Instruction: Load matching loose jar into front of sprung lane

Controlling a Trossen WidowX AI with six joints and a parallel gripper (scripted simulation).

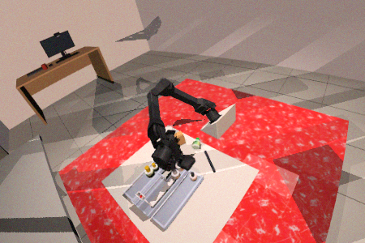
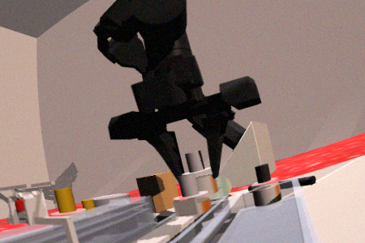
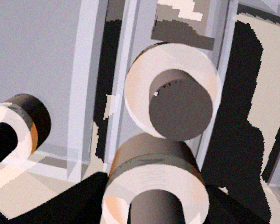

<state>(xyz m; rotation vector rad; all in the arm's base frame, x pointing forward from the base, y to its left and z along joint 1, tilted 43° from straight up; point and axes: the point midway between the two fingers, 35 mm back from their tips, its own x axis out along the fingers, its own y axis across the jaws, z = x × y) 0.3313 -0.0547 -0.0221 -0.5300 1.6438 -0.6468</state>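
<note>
Now: the grey rack 15 cm ahead of my gripper tip, 3 cm to the right of it and 4 cm below it. From my gripper tip the other things lie so: black pen (12 cm behind, 9 cm to the left, 5 cm below); then tan box (16 cm behind, 13 cm to the right, 2 cm below).
</note>
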